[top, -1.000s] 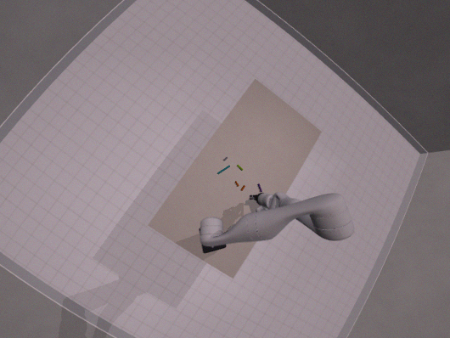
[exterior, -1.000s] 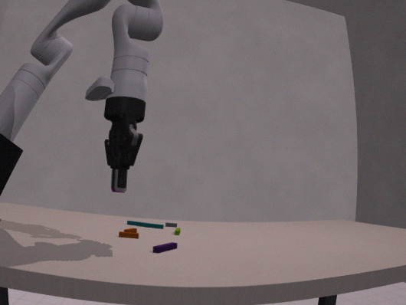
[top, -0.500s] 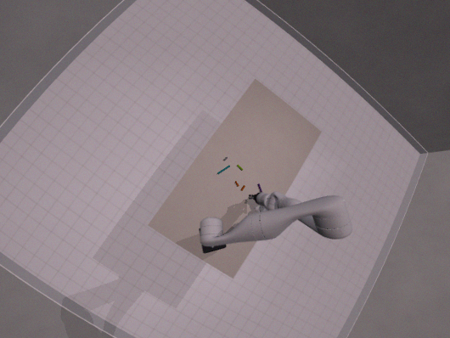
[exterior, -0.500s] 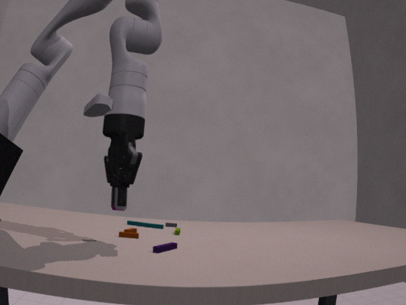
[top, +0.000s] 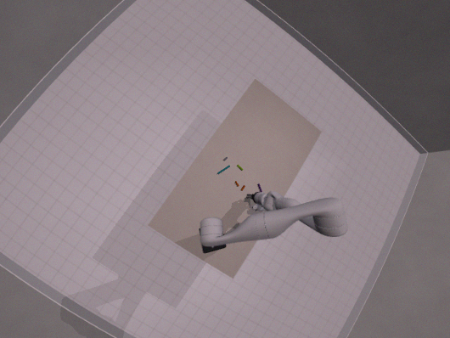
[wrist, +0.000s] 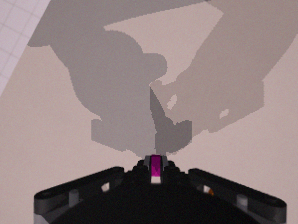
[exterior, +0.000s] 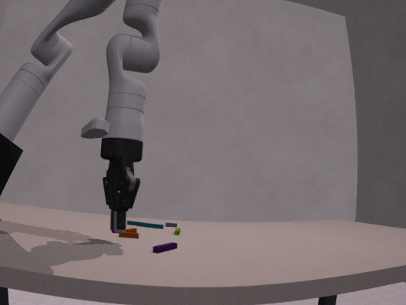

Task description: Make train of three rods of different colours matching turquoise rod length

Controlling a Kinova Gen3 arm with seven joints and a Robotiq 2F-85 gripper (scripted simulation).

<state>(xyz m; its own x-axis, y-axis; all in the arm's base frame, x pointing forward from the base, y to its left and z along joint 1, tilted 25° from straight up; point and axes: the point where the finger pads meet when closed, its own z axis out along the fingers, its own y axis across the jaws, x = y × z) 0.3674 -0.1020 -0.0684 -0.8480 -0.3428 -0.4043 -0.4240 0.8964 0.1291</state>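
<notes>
The purple rod lies 80 mm ahead of my hand, 40 mm below it and 20 mm to the right of it. From my hand the other things lie so: lime rod (180 mm to the left, 120 mm ahead, 40 mm below); magenta rod (20 mm below); turquoise rod (260 mm to the left, 40 mm below, 40 mm ahead).
</notes>
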